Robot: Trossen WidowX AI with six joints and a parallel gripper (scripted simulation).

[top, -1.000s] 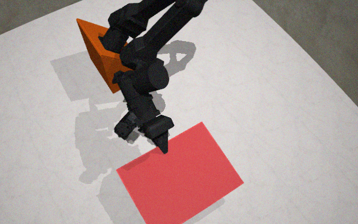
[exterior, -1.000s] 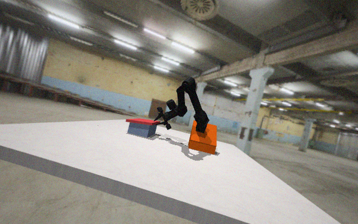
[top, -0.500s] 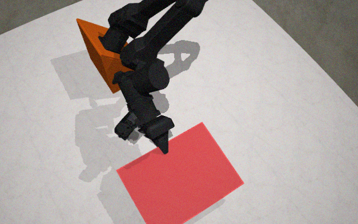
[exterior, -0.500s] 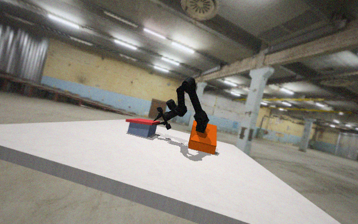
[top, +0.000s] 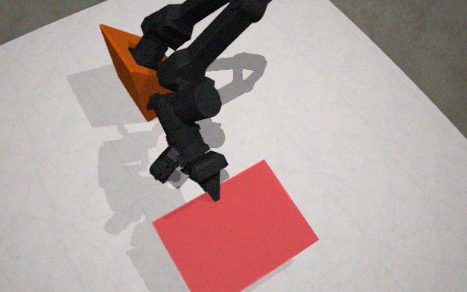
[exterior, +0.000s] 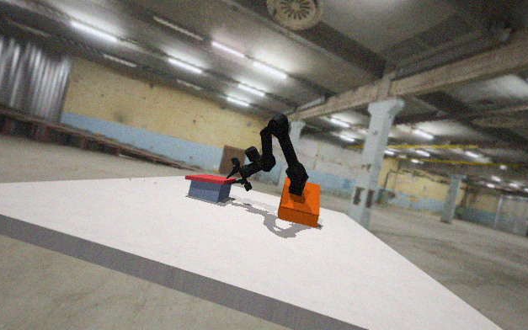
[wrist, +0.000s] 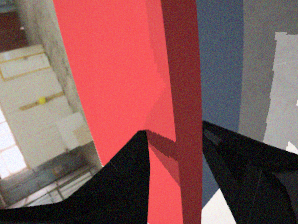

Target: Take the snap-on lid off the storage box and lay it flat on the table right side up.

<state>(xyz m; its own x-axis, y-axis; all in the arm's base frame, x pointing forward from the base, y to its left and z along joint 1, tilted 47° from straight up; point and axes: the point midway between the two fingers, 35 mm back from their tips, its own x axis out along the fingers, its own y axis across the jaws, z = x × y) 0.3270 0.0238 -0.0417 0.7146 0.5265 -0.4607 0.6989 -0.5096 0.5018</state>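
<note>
Right now the red lid is 80 mm ahead of my gripper tip. The rest, counted from my gripper tip: storage box 70 mm ahead, 50 mm below.
</note>
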